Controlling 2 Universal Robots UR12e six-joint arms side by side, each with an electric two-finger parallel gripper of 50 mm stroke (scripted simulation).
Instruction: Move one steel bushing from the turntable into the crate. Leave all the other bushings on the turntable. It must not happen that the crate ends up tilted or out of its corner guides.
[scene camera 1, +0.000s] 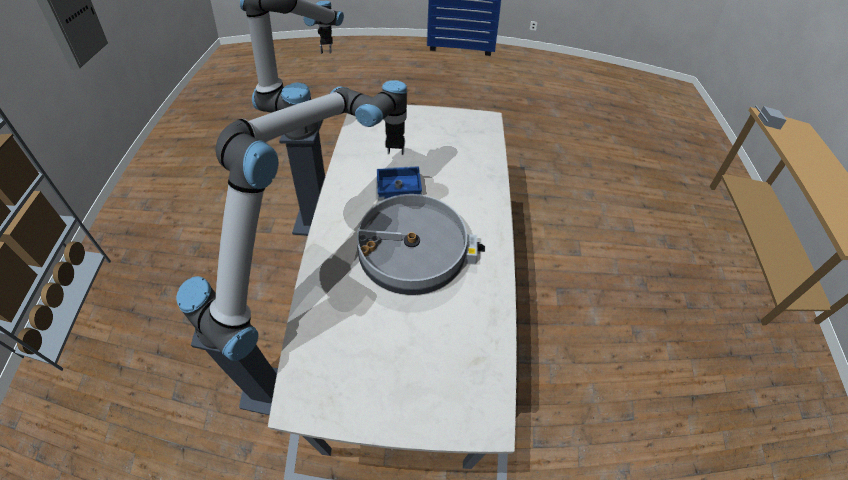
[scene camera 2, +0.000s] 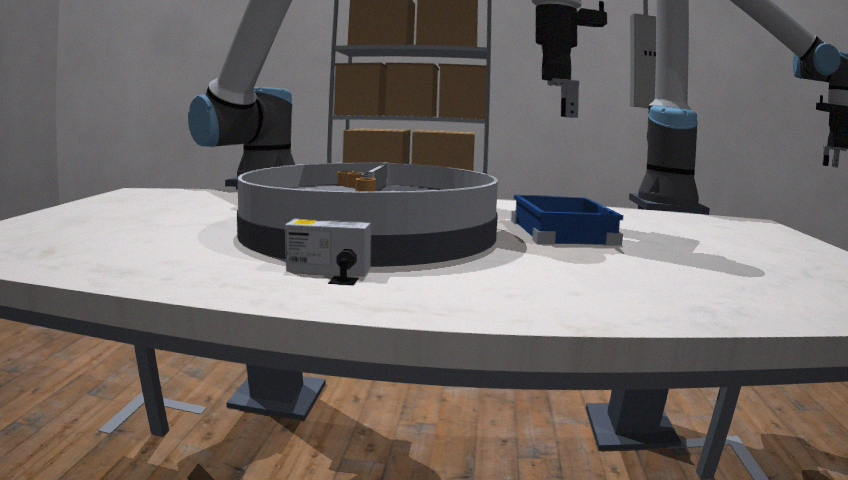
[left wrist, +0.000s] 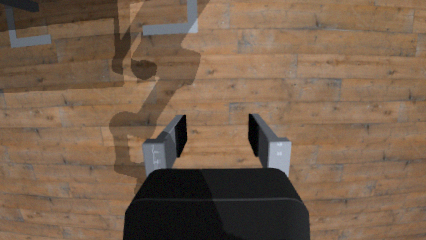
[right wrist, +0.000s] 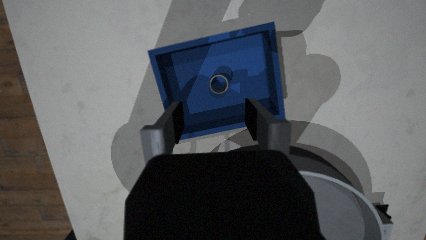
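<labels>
My right gripper (scene camera 2: 569, 117): 1010 mm from the lens. Blue crate (scene camera 2: 590, 226): 930 mm from the lens.
</labels>
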